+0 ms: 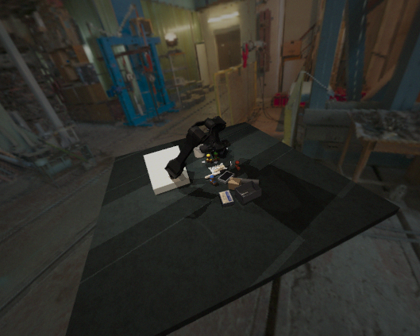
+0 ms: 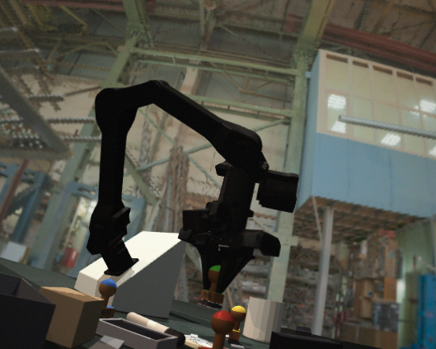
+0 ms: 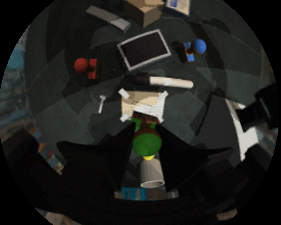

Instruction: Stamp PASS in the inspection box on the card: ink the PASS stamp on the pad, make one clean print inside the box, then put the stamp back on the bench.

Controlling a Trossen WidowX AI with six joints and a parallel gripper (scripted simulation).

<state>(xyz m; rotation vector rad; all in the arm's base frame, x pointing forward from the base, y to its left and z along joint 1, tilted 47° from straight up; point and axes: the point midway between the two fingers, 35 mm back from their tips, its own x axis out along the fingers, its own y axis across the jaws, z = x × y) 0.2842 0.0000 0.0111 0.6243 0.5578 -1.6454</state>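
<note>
Right now my gripper tip is 8 cm above the cream card. The rest, counted from my gripper tip: black-and-white pen 3 cm behind, 6 cm to the right, 7 cm below; yellow-topped stamp 1 cm behind, 10 cm to the left, 6 cm below; green-knobbed stamp right at my gripper tip.
</note>
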